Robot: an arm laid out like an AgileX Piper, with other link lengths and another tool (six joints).
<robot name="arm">
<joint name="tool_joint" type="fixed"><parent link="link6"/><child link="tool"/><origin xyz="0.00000 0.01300 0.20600" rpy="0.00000 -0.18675 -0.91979"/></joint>
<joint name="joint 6" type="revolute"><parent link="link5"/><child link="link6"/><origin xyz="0.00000 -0.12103 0.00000" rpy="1.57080 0.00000 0.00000"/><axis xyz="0 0 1"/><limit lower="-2.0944" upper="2.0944"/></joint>
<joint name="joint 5" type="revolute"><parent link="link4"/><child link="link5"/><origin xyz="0.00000 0.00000 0.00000" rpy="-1.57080 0.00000 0.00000"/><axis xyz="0 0 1"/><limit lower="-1.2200" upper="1.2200"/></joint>
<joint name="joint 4" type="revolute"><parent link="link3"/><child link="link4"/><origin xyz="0.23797 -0.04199 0.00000" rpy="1.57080 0.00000 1.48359"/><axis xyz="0 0 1"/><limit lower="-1.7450" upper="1.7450"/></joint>
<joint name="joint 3" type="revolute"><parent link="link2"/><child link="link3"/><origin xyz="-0.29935 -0.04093 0.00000" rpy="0.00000 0.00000 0.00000"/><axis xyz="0 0 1"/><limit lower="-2.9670" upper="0.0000"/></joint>
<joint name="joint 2" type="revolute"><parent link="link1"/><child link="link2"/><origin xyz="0.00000 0.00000 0.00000" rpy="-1.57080 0.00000 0.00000"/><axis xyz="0 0 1"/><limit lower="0.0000" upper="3.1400"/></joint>
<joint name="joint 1" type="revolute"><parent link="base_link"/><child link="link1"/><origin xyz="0.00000 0.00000 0.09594" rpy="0.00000 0.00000 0.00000"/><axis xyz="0 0 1"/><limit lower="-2.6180" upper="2.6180"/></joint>
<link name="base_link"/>
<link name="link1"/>
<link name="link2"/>
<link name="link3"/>
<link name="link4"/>
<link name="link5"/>
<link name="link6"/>
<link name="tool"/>
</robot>
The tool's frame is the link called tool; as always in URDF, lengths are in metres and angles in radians.
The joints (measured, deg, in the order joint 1, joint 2, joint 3, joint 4, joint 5, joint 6), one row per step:
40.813 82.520 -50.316 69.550 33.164 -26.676
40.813 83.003 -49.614 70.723 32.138 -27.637
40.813 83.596 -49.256 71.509 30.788 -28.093
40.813 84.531 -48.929 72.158 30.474 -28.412
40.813 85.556 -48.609 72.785 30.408 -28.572
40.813 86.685 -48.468 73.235 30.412 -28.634
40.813 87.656 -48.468 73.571 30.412 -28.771
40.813 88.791 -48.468 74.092 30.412 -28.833
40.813 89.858 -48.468 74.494 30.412 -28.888
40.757 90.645 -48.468 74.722 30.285 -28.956
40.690 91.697 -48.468 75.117 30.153 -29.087
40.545 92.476 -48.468 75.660 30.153 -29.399
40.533 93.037 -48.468 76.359 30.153 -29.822
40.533 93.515 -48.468 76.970 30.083 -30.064
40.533 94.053 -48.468 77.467 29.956 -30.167
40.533 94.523 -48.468 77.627 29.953 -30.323
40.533 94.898 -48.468 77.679 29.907 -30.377
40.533 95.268 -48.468 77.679 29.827 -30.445
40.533 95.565 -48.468 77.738 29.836 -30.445
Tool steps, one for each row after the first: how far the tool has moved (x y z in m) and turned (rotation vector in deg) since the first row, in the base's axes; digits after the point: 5 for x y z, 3 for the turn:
0.00391 -0.00115 -0.00609 -0.263 0.234 -0.867
0.01075 -0.00246 -0.01161 -0.625 0.301 -2.111
0.01192 -0.00267 -0.01989 -1.148 1.189 -2.509
0.01167 -0.00267 -0.02881 -1.686 2.385 -2.789
0.01152 -0.00236 -0.03761 -2.263 3.537 -2.986
0.01174 -0.00185 -0.04441 -2.727 4.337 -3.089
0.01203 -0.00114 -0.05207 -3.174 5.422 -3.338
0.01215 -0.00070 -0.05951 -3.652 6.392 -3.535
0.01322 -0.00096 -0.06526 -4.075 6.977 -3.788
0.01438 -0.00115 -0.07275 -4.587 7.796 -4.116
0.01556 -0.00119 -0.07767 -4.818 8.430 -4.391
0.01601 -0.00037 -0.08054 -4.833 8.896 -4.556
0.01674 0.00026 -0.08303 -4.837 9.352 -4.825
0.01764 0.00055 -0.08633 -4.948 9.866 -5.163
0.01751 0.00054 -0.08971 -5.196 10.173 -5.176
0.01755 0.00032 -0.09263 -5.440 10.407 -5.219
0.01769 -0.00004 -0.09566 -5.724 10.579 -5.249
0.01749 -0.00013 -0.09787 -5.889 10.833 -5.284

